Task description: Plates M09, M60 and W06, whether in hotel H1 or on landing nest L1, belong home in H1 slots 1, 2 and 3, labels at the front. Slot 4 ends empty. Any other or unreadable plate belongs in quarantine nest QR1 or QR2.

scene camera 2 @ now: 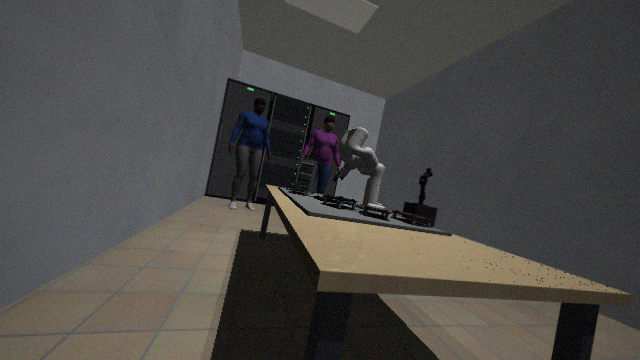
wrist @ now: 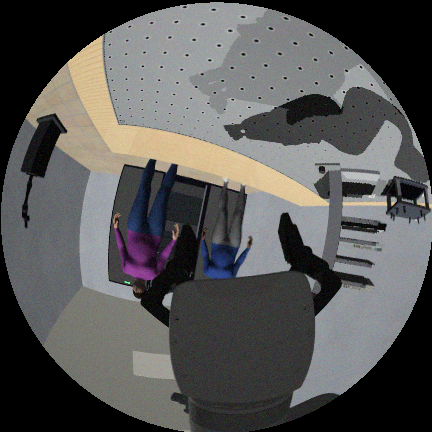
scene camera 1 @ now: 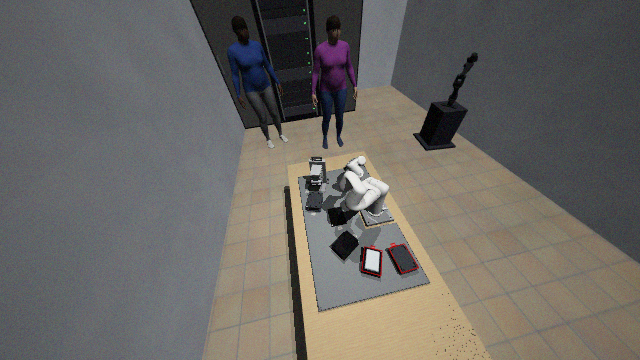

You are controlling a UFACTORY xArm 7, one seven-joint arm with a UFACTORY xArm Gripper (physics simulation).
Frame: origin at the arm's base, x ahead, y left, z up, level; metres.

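Seen in the pictures: gripper, fingertip midpoint: (scene camera 2: 337, 179) (wrist: 236, 227); arm's base, link origin: (scene camera 1: 375, 210).
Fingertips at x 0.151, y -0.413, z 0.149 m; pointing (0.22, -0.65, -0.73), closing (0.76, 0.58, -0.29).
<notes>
Offsets run from my fingertips to a thing's middle. "pt": to the spot under its first point. Level surfaces: height alone.
Hotel H1 {dx +0.286, dy +0.060, dz -0.002 m} (scene camera 1: 316, 171) (scene camera 2: 306, 172) (wrist: 334, 220) stands upright at the far left of the mat. In the wrist view, which is upside down, it is right of the fingers, and several thin levels stick out from its back panel. Pale edges show on some levels. I cannot read labels or tell which slots hold plates. My gripper (scene camera 2: 339, 175) (wrist: 236, 227) is open and empty, above the mat, to the side of the hotel and apart from it. A white plate {dx -0.011, dy +0.805, dz -0.111 m} (scene camera 1: 372, 261) sits on a red-rimmed nest at the near end. The other red-rimmed nest {dx -0.213, dy +0.809, dz -0.135 m} (scene camera 1: 403, 258) looks dark inside.
A dark nest {dx +0.333, dy +0.273, dz -0.120 m} (scene camera 1: 314, 201) (wrist: 407, 192) stands just before the hotel. Two black nests {pt dx +0.162, dy +0.433, dz -0.146 m} (scene camera 1: 337, 216) {pt dx +0.145, dy +0.691, dz -0.108 m} (scene camera 1: 345, 245) follow along the grey mat {dz -0.158 m} (scene camera 1: 332, 292); I cannot tell which is L1. Two people stand behind the table. A black arm on a pedestal (scene camera 1: 442, 124) stands on the floor.
</notes>
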